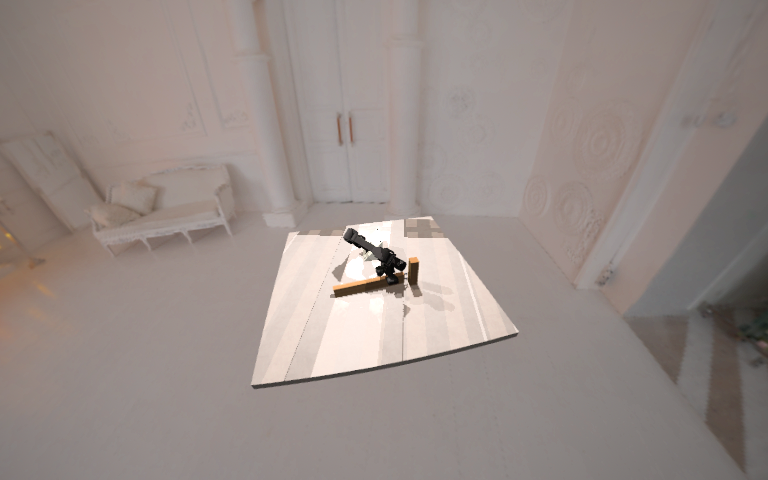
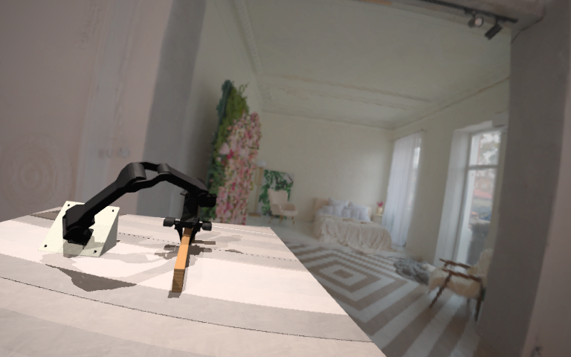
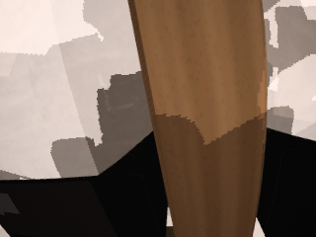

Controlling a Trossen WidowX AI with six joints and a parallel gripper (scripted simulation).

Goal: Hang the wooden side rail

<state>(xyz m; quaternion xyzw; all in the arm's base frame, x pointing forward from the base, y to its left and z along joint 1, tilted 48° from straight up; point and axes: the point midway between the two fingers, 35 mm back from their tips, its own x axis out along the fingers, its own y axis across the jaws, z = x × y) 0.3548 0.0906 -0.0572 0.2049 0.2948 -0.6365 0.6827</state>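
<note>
My gripper tip is now 150 mm to the right of the wooden headboard post, 60 mm below it and 10 mm past it.
</note>
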